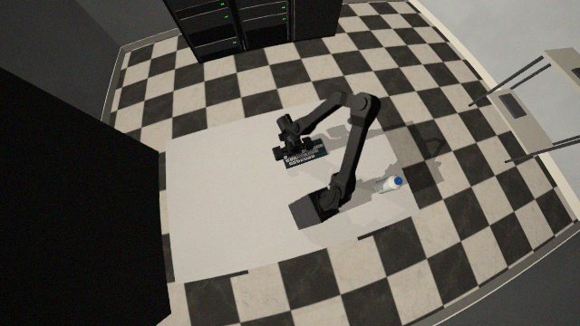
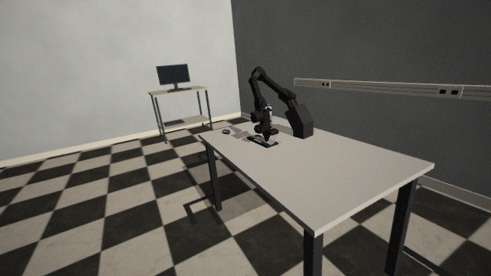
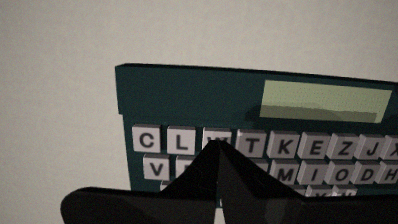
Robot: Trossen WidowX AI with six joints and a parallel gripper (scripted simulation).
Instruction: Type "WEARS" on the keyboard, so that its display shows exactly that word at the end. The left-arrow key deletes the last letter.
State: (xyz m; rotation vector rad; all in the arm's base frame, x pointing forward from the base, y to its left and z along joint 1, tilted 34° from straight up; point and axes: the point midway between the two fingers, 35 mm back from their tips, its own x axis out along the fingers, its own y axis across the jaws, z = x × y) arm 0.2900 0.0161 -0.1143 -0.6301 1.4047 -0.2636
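Right now the left-arrow key is 16 cm to the right of my hand, 4 cm below it and 3 cm ahead of it. The rest, counted from my hand: dark object 38 cm to the right, 17 cm ahead, 4 cm below.
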